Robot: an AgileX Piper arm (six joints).
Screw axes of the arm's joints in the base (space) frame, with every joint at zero. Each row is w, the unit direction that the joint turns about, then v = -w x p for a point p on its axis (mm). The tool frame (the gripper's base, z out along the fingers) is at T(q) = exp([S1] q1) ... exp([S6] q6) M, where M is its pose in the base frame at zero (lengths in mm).
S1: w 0 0 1 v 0 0 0
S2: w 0 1 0 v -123 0 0
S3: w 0 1 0 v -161.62 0 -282.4
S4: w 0.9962 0 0.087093 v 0 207.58 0
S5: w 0 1 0 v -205.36 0 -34.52
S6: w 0.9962 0 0.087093 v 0 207.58 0
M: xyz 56.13 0 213.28 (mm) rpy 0 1.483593 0 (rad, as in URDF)
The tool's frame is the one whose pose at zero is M.
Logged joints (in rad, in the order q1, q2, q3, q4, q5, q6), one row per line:
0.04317 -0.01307 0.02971 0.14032 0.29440 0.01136
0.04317 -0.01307 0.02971 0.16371 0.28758 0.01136
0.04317 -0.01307 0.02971 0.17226 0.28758 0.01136
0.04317 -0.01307 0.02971 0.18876 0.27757 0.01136
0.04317 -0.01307 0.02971 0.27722 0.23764 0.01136
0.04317 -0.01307 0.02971 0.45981 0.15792 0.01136
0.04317 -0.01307 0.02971 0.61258 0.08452 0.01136
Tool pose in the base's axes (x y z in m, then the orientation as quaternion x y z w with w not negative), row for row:
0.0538 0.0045 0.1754 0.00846 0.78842 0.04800 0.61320
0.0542 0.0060 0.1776 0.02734 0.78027 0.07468 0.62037
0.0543 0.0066 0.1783 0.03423 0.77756 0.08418 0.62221
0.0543 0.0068 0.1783 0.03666 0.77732 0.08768 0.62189
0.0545 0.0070 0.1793 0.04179 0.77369 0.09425 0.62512
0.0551 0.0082 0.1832 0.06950 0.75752 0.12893 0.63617
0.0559 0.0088 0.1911 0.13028 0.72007 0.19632 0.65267
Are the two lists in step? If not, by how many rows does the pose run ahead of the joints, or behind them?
The pose runs 1 row behind the joints: the pose in row i belongs to the joints in row i - 1.
